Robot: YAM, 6 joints.
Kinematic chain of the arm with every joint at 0, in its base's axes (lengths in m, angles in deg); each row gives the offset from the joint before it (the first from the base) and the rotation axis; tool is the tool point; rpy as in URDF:
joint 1: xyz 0 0 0.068 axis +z
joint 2: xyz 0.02 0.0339 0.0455 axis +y
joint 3: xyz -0.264 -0.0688 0 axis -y
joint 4: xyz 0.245 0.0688 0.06 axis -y
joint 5: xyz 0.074 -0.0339 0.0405 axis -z
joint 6: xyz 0.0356 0 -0.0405 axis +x
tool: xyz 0 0 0 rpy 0 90 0
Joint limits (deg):
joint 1: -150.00..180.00
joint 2: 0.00..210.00
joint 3: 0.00..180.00
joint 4: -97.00..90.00
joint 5: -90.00..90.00
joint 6: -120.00..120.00
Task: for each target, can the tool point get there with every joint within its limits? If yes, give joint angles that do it. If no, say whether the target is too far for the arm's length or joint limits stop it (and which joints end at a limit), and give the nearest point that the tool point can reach.
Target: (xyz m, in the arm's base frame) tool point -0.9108 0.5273 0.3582
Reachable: no: too far | nearest point -0.5443 0.3151 0.2578 | short by 0.435 m
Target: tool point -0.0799 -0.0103 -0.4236
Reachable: no: joint limits stop it (at a limit: joint 1, joint 2) | nearest point -0.1096 -0.0032 -0.3524 | short by 0.077 m
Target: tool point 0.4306 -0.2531 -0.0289
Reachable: yes | joints -27.05 175.52 144.97 -75.58 56.08 78.92
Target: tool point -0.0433 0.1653 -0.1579
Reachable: yes | joints 116.35 170.51 46.57 15.53 76.35 69.05
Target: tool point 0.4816 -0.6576 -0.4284
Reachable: no: too far | nearest point 0.3201 -0.4371 -0.2306 | short by 0.337 m
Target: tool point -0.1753 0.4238 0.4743
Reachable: yes | joints 114.88 122.55 148.27 -38.03 32.87 39.66
